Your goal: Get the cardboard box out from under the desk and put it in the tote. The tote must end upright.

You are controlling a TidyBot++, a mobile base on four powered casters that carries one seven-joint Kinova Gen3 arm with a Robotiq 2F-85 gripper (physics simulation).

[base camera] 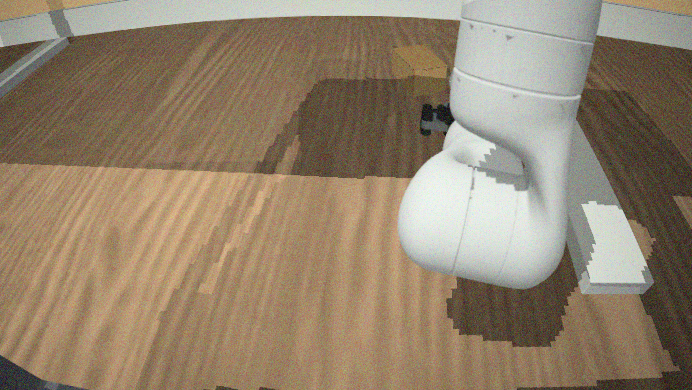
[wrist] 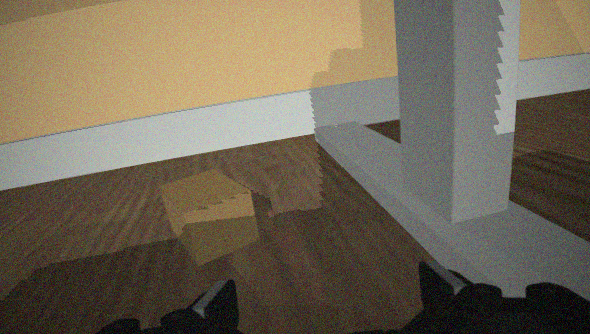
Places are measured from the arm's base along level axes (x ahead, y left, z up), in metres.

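Where they show: gripper, fingertip midpoint: [wrist: 327,292].
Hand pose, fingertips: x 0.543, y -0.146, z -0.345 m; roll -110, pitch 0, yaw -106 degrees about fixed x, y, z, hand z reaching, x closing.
After its pixels a point has its place.
The cardboard box [base camera: 419,59] {y -0.082, x 0.714, z -0.346 m} [wrist: 212,215] {y -0.091, x 0.680, z -0.357 m} is a small tan block on the shaded floor near the back wall. It is set at an angle, partly in darker shadow. My gripper [base camera: 436,111] [wrist: 327,292] {y -0.146, x 0.543, z -0.345 m} is open, with nothing between its fingers. It is low over the floor, apart from the box. In the wrist view the box is beyond the fingers, farther off and more toward the left finger. In the base camera view the arm hides part of the gripper. The desk top and the tote do not show in either view.
A grey desk leg [wrist: 455,110] {y -0.261, x 0.602, z -0.287 m} rises from a long floor foot [base camera: 612,245] [wrist: 545,245], right of the box and close by the right finger in the wrist view. Another foot [base camera: 37,65] {y 0.899, x 0.926, z -0.388 m} lies far left in the base camera view. A white baseboard [base camera: 200,11] {y 0.453, x 1.103, z -0.366 m} [wrist: 165,135] {y -0.002, x 1.070, z -0.349 m} runs behind the box.
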